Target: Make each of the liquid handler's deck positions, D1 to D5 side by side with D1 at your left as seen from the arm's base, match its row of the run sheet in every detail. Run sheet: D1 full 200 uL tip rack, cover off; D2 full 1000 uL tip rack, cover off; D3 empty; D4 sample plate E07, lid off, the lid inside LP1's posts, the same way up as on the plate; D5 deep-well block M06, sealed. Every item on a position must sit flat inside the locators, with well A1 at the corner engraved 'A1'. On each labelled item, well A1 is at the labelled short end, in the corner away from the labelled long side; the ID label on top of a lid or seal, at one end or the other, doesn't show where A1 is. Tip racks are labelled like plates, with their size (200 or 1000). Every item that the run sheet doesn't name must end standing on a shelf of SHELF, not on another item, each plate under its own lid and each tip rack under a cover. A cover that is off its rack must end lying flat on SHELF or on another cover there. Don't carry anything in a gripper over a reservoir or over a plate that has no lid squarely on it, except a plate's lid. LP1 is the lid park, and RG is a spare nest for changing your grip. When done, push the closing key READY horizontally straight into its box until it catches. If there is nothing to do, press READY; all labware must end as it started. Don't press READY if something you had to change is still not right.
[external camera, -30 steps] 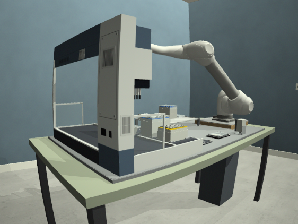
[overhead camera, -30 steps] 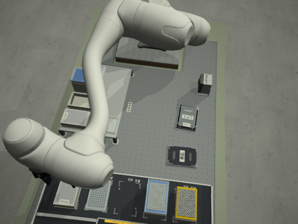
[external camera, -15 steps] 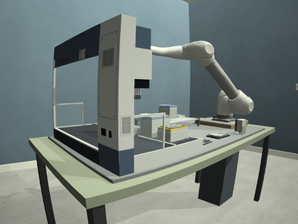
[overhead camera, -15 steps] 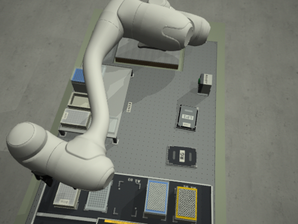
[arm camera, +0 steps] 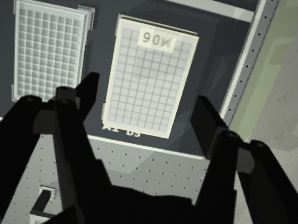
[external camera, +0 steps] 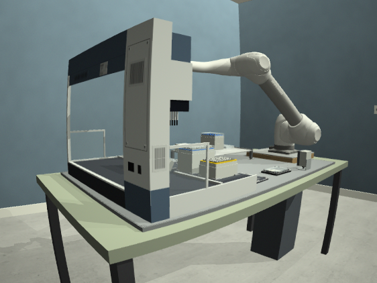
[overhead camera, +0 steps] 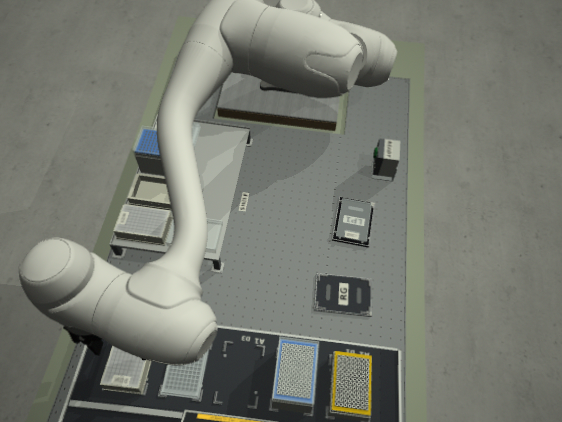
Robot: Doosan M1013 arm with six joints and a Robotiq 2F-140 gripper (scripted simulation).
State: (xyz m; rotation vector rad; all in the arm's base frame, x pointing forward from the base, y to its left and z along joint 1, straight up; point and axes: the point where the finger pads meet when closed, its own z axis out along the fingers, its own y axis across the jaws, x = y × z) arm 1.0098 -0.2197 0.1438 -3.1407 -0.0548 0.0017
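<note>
The deep-well block M06 lies 90 mm below my hand. Round my hand: blue-rimmed tip rack: 370 mm to the left, 50 mm below, 20 mm behind; then beige trough: 450 mm behind, 110 mm below, 70 mm to the right; then clear sample plate: 120 mm to the left, 110 mm below, 10 mm behind.
</note>
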